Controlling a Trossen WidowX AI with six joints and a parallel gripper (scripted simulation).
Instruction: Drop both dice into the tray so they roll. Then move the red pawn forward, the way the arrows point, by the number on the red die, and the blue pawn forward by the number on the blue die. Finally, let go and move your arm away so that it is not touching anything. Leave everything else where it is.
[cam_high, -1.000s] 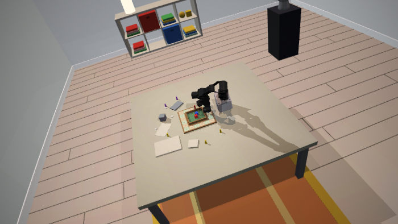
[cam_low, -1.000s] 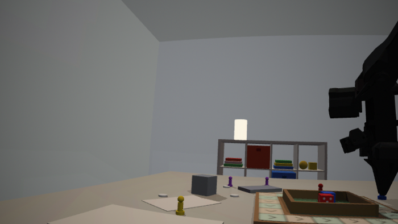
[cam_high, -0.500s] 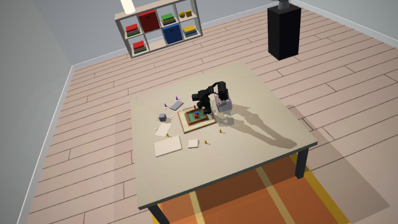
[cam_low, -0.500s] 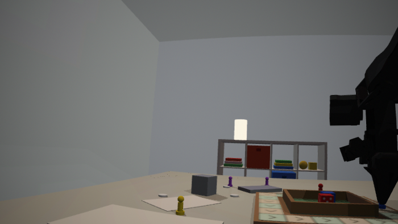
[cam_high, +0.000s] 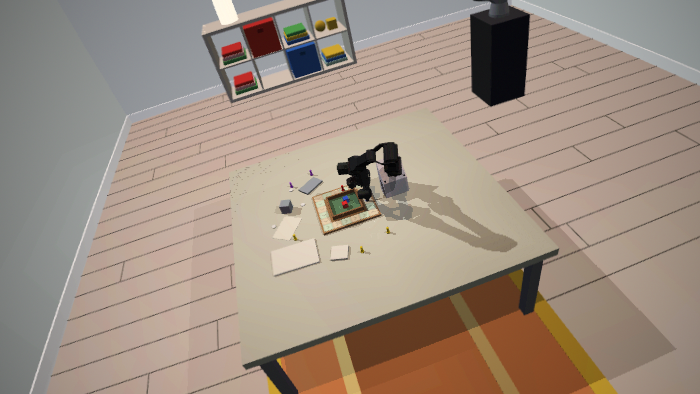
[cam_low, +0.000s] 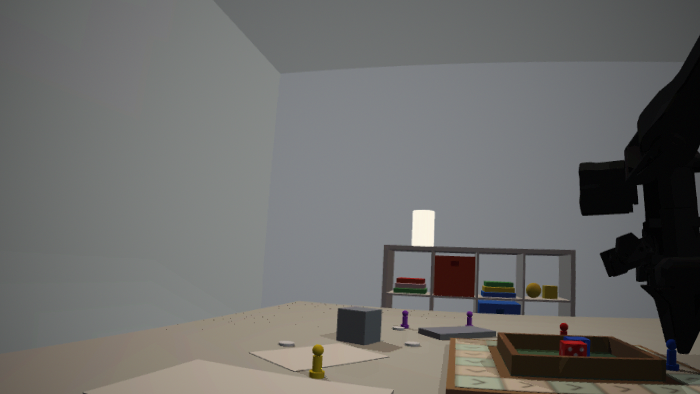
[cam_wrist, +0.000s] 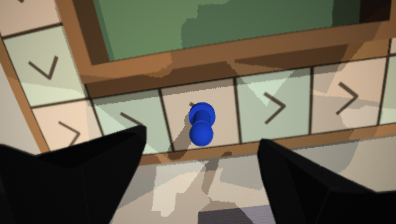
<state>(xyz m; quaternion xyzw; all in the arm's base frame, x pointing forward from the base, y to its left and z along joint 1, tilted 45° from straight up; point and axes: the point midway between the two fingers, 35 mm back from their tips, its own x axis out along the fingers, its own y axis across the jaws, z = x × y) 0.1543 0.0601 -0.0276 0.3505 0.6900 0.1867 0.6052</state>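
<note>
The blue pawn lies 1 cm ahead of my gripper tip and 1 cm below it. Round my gripper tip: red pawn 10 cm ahead, 14 cm to the right, 1 cm below; then grey slab 25 cm ahead, 27 cm to the right, 3 cm below; then die 12 cm ahead, 1 cm to the right, 1 cm below.
</note>
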